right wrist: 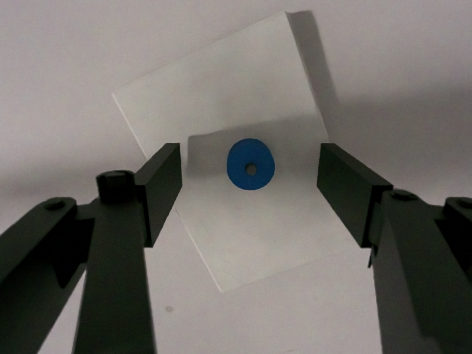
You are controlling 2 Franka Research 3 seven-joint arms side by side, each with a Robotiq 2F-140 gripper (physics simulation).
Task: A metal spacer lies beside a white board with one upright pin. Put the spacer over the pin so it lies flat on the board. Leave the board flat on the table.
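Observation:
The spacer (250, 150), a round blue ring, is around the pin (251, 169) near the middle of the white board (250, 240). The pin's grey top shows in the spacer's hole. The spacer looks level, but seen from above it is hard to tell whether its underside touches the board. The board looks flat on the table and is turned at an angle. My right gripper (249, 165) is open, with one finger on each side of the spacer and a wide gap to it on both sides. My left gripper does not show in the right wrist view.
The pale table (65, 55) surrounds the board. Shadows fall across the board's middle and on the table to its right. A small faint spot (169, 309) marks the table at the lower left.

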